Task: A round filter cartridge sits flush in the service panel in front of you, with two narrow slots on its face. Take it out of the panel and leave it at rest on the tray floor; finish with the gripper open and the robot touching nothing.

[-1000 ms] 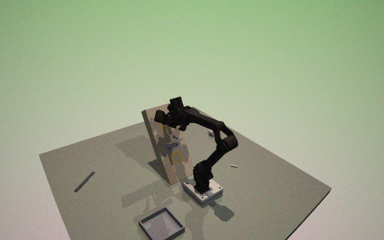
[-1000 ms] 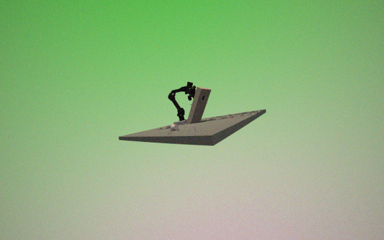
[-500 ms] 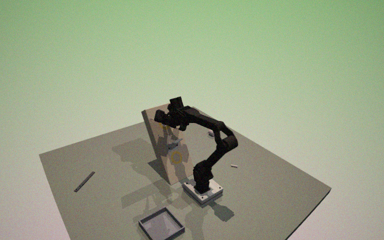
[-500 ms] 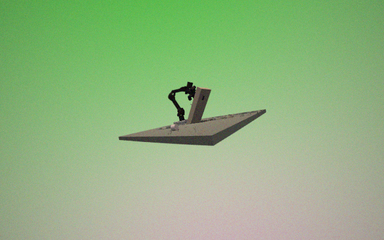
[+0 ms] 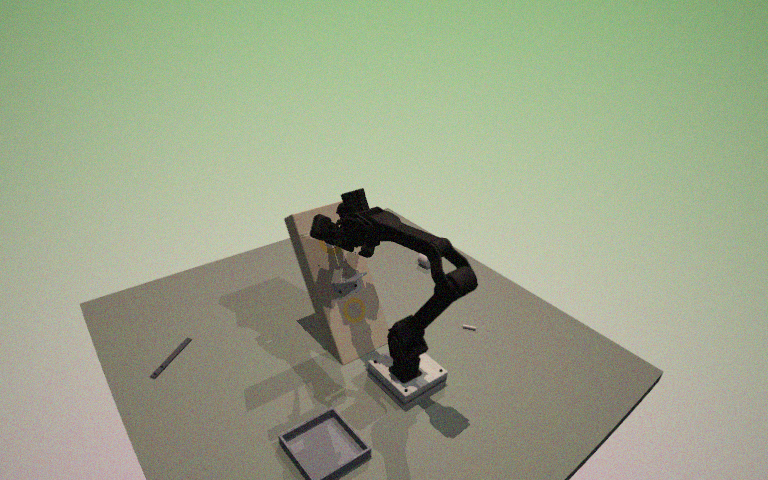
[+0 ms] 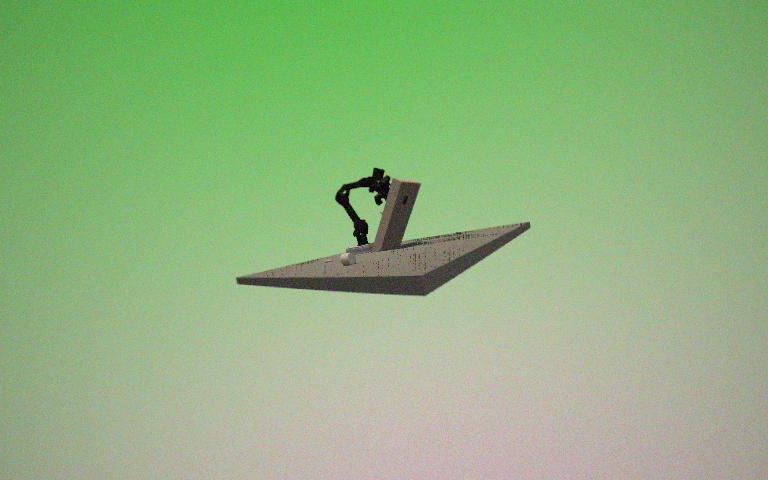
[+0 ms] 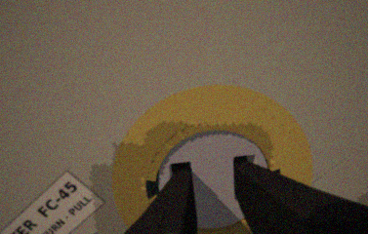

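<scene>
Now: the round white filter cartridge 1 cm ahead of my gripper tip and 1 cm below it. The rest, counted from my gripper tip: grey tray (41 cm behind, 27 cm to the left, 26 cm below).
</scene>
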